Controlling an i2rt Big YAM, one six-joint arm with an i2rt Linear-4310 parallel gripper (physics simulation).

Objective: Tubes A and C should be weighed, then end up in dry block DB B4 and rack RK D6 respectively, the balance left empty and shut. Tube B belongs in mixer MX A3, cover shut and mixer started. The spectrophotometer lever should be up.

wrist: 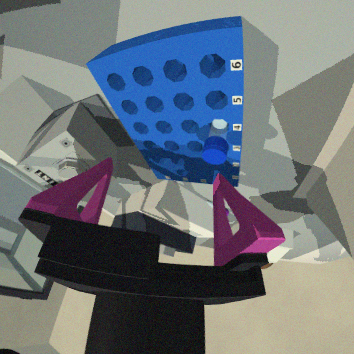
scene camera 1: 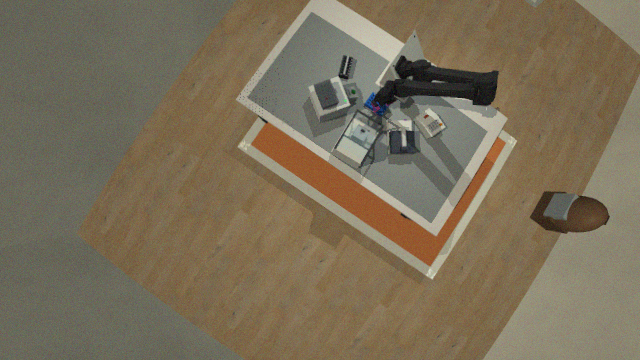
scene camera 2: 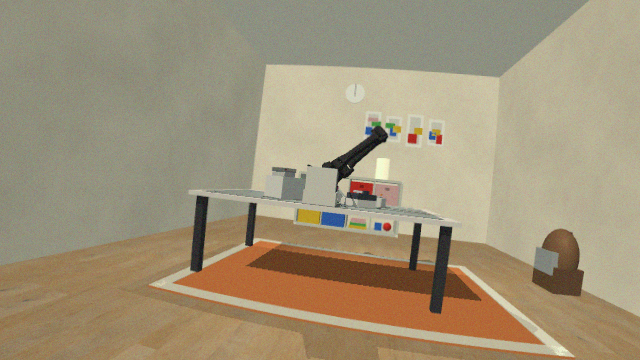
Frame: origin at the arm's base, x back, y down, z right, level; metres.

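Seen in the pictures: gripper, fingertip midpoint: [wrist: 164, 170] [scene camera 1: 380, 108]; arm's base, origin of the base link: [scene camera 1: 402, 68].
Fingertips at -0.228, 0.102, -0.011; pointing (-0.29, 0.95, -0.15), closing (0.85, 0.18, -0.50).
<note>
Pixels of each thing's top centre, then the offset from my fingertips to it, as dx, dy, dz. "spot": a spot on its surface instead.
- blue rack, middle of its top: [wrist: 179, 136] [scene camera 1: 377, 103] +0.024, +0.008, +0.031
- tube with a blue cap, middle of its top: [wrist: 213, 156] +0.053, -0.016, +0.037
- small purple cap, middle of its top: [wrist: 215, 211] +0.017, +0.024, -0.155
- glass-walled balance, surface spot: [scene camera 1: 357, 147] spot: -0.316, -0.171, +0.021
- white device with a dark top, middle of its top: [scene camera 1: 337, 89] [scene camera 2: 291, 169] -0.088, -0.152, +0.262
- small box with a green button, middle of its top: [scene camera 1: 353, 91] -0.002, -0.037, +0.191
- dark-topped device, middle of its top: [wrist: 152, 253] [scene camera 1: 404, 134] [scene camera 2: 359, 189] -0.092, -0.064, -0.186
- keypad device, middle of its top: [scene camera 1: 432, 121] [scene camera 2: 373, 195] +0.080, -0.032, -0.303
- black slotted block, middle of its top: [scene camera 1: 346, 64] +0.134, -0.010, +0.310
A blue rack [scene camera 1: 370, 101] [wrist: 150, 90] has numbered rows of holes. A tube with a blue cap [wrist: 215, 150] is at the rack's number-side column; its pale end shows near label 4. A small purple cap [wrist: 226, 212] shows partly behind the right finger. My gripper [scene camera 1: 376, 106] [wrist: 164, 170] is open and empty, its magenta fingers apart over the low-numbered end of the rack. The right fingertip is just below the blue cap in the wrist view. The glass-walled balance [scene camera 1: 357, 147] stands beside the rack. I cannot tell which letters the tubes carry.
A white device with a dark top [scene camera 1: 327, 95], a small box with a green button [scene camera 1: 353, 91], a dark-topped device [scene camera 1: 402, 141], a keypad device [scene camera 1: 431, 123] and a black slotted block [scene camera 1: 346, 67] stand nearby. A pale upright panel [scene camera 1: 412, 49] rises beside my arm.
</note>
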